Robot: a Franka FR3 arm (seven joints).
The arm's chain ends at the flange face. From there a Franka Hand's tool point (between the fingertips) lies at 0.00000 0.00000 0.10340 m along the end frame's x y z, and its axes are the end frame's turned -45 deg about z.
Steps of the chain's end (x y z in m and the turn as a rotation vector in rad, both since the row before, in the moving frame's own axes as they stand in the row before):
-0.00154 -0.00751 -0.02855 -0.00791 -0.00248 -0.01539
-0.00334 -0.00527 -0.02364 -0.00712 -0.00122 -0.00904
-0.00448 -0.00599 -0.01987 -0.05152 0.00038 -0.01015
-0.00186 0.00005 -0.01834 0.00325 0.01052 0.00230
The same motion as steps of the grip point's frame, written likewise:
0.00346 -0.00600 -0.02855 -0.00384 -0.00735 -0.01539
0.00076 -0.00565 -0.02364 -0.00417 -0.00590 -0.00904
-0.00265 -0.00359 -0.02001 -0.03670 -0.03616 -0.01015
-0.00034 -0.00075 -0.01835 -0.00514 0.00974 0.00230

